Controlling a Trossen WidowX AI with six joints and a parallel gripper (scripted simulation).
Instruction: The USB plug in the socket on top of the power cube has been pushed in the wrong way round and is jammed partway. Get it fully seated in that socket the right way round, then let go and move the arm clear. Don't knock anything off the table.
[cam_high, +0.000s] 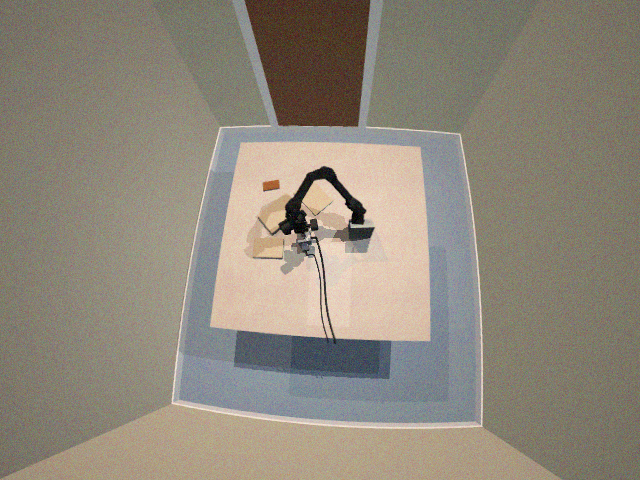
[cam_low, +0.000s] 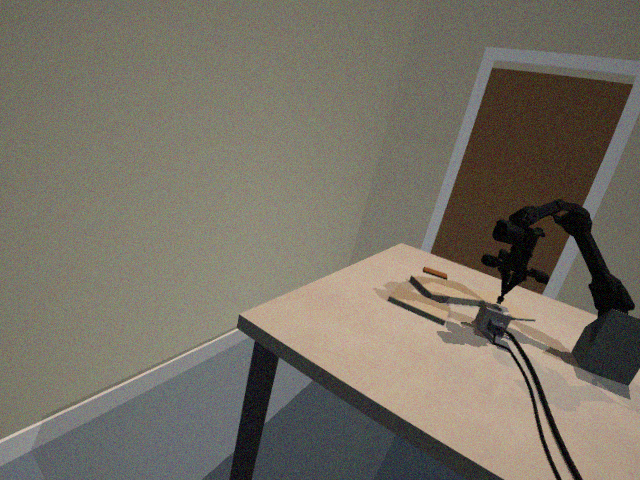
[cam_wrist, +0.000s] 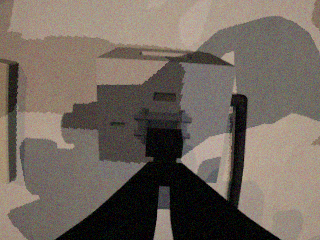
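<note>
Now: gripper tip 6 cm above the USB socket. The rest, counted from my gripper tip: small orange block 28 cm ahead, 34 cm to the right, 12 cm below; then USB plug 2 cm below.
</note>
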